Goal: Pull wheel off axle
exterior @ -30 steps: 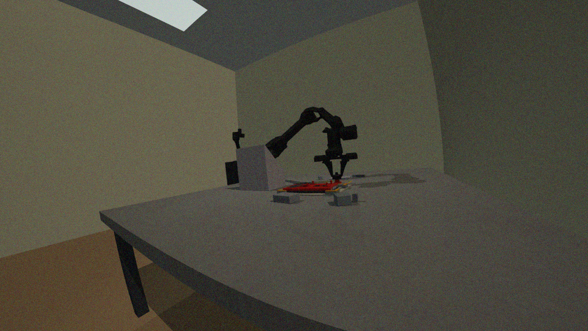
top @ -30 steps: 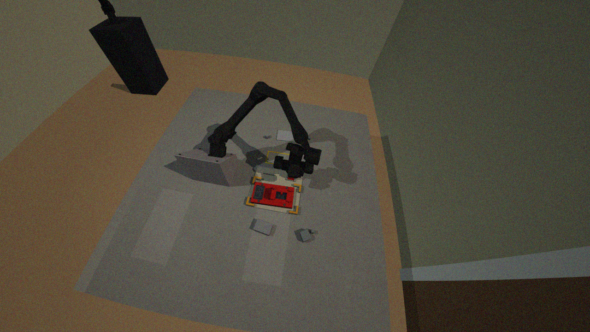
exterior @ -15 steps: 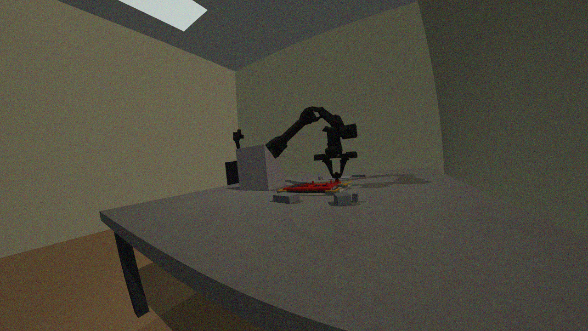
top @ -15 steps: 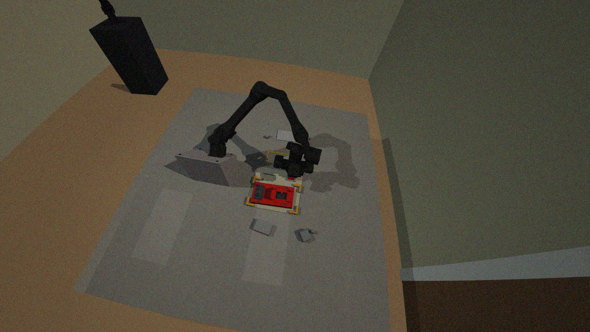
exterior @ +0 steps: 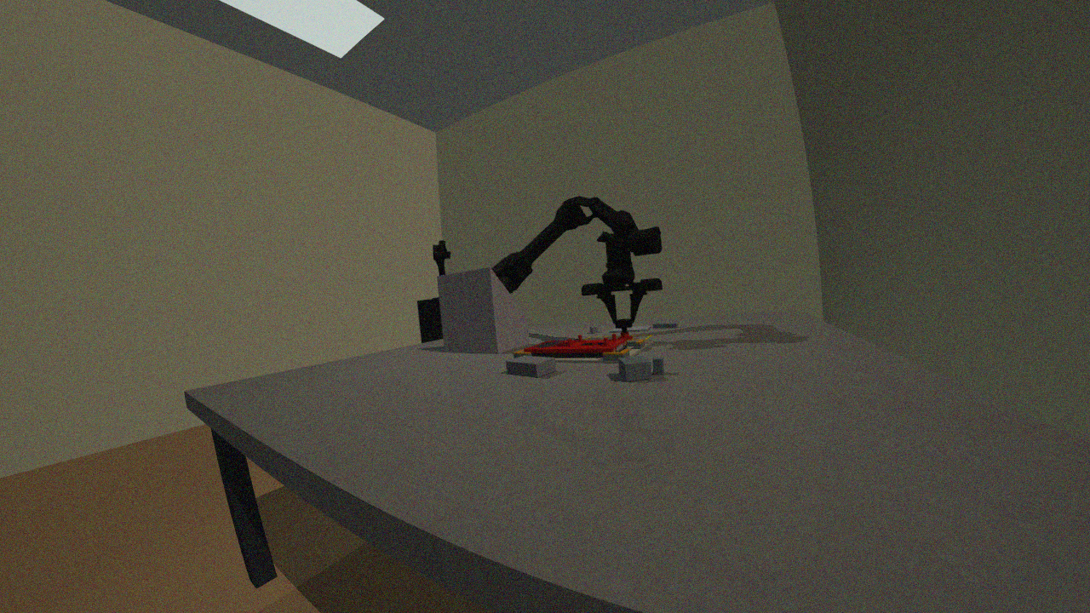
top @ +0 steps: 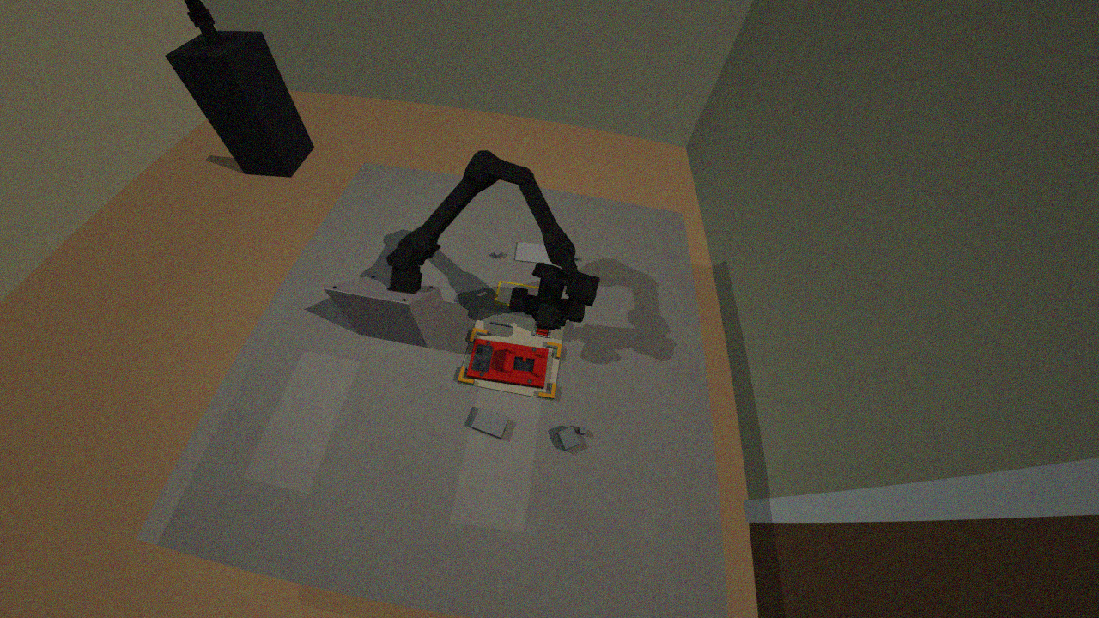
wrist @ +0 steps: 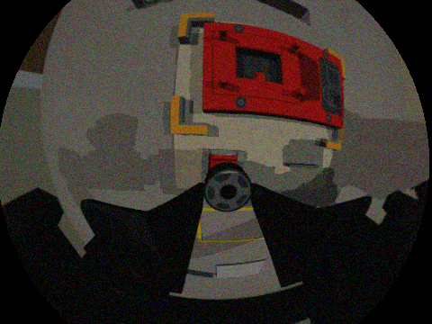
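The dark axle is 2 cm below my gripper tip. Also, from my gripper tip: grey wheel right at my gripper tip.
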